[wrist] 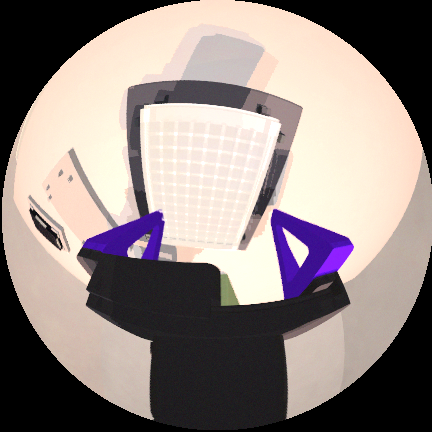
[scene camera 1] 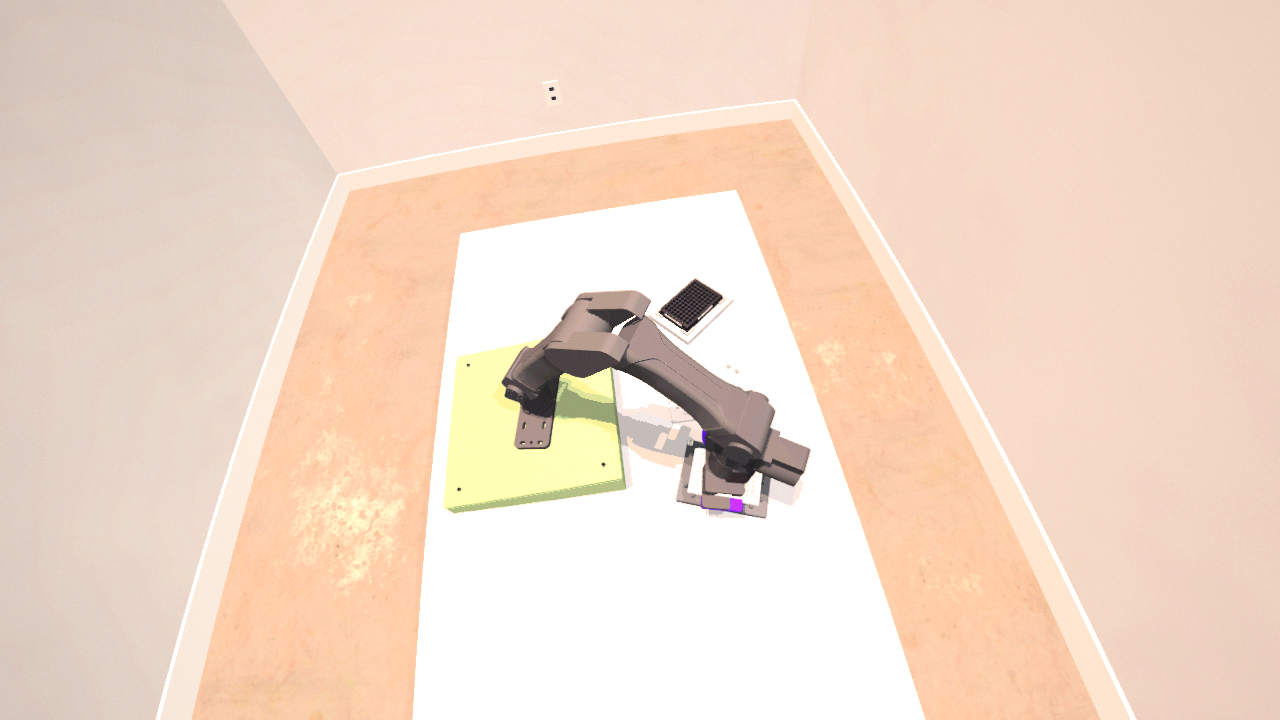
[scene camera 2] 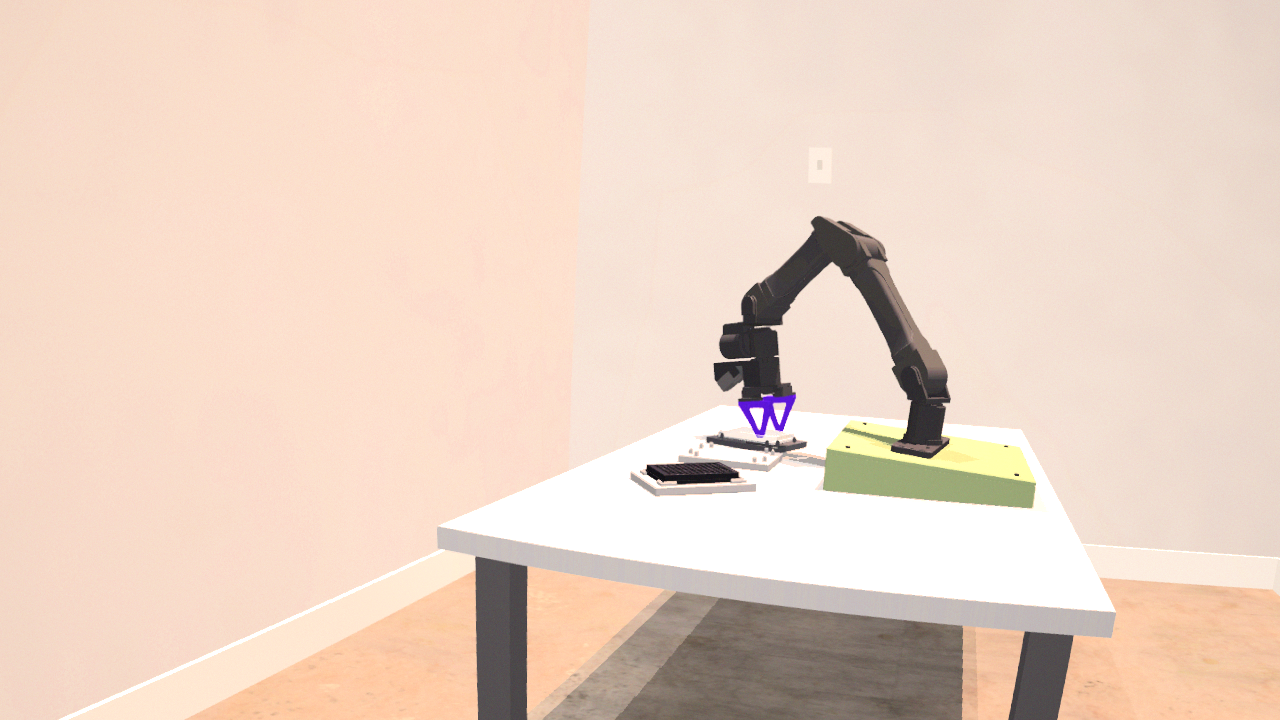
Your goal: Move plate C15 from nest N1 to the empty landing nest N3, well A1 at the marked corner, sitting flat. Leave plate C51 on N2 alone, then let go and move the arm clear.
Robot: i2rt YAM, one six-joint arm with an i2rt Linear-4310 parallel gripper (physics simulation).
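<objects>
My gripper's open, and it's touching a pale plate.
</objects>
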